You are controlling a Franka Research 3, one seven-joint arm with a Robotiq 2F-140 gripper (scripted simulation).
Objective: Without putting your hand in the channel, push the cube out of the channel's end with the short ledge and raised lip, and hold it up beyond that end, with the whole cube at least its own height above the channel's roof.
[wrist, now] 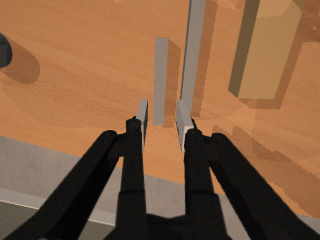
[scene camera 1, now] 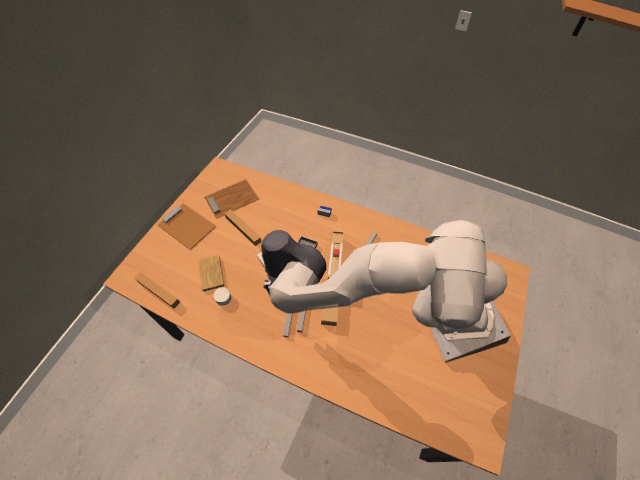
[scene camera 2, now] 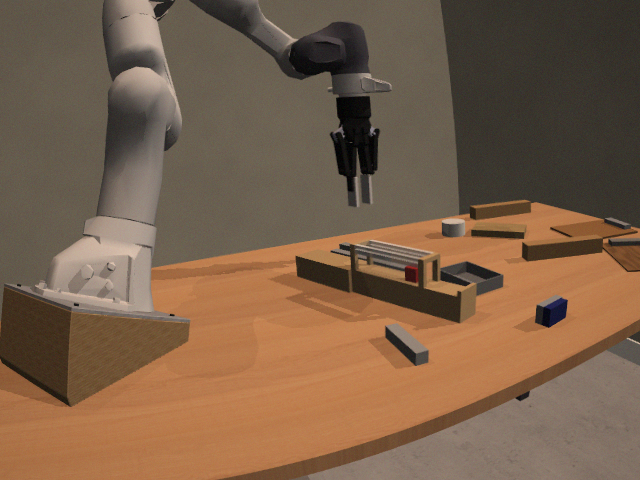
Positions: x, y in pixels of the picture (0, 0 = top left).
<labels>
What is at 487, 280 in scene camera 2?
A grey tray.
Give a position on a channel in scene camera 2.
449, 301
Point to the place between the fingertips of the gripper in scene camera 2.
At 360, 204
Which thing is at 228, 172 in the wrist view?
The gripper.
</labels>
